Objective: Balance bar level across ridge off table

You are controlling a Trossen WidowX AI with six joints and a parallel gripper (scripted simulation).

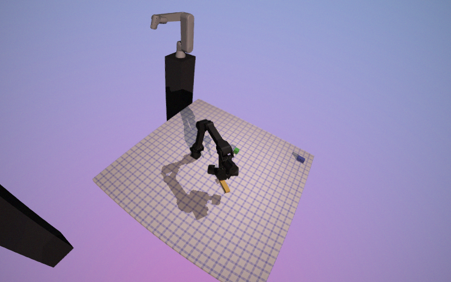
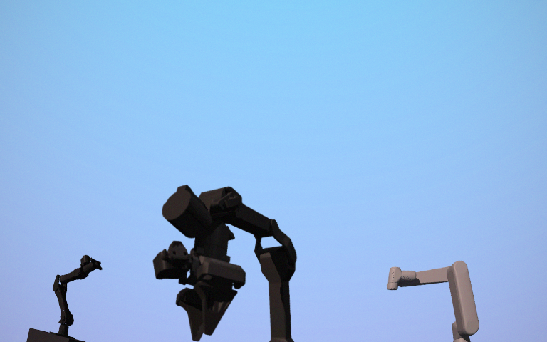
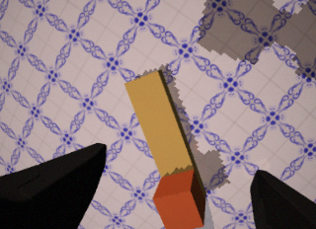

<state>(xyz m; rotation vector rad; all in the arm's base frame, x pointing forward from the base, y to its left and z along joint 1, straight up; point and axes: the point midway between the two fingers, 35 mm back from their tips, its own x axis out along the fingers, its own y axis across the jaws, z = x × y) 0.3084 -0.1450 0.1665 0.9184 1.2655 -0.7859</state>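
Now: the tan-brown bar 110 mm below my gripper tip, 60 mm to the left of it and 20 mm behind it. Round my gripper tip: green block 380 mm to the left, 120 mm below, 80 mm behind; blue block 640 mm to the left, 430 mm ahead, 120 mm below.
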